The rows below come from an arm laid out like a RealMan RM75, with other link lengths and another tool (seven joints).
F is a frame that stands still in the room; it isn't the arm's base.
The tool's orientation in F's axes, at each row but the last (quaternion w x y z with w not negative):
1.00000 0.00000 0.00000 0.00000
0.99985 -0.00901 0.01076 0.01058
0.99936 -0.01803 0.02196 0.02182
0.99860 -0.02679 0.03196 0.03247
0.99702 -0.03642 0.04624 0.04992
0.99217 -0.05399 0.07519 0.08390
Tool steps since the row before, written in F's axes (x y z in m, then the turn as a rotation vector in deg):
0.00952 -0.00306 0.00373 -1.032 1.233 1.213
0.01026 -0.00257 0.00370 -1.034 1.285 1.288
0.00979 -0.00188 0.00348 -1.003 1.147 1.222
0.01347 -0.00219 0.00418 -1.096 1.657 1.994
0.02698 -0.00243 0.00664 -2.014 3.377 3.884
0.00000 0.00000 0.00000 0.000 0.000 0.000
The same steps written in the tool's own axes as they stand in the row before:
0.00952 -0.00306 0.00373 -1.032 1.233 1.213
0.01012 -0.00285 0.00387 -1.035 1.284 1.289
0.00954 -0.00243 0.00383 -1.007 1.147 1.219
0.01300 -0.00329 0.00488 -1.118 1.622 2.011
0.02586 -0.00564 0.00880 -2.043 3.294 3.940
0.00000 0.00000 0.00000 0.000 0.000 0.000

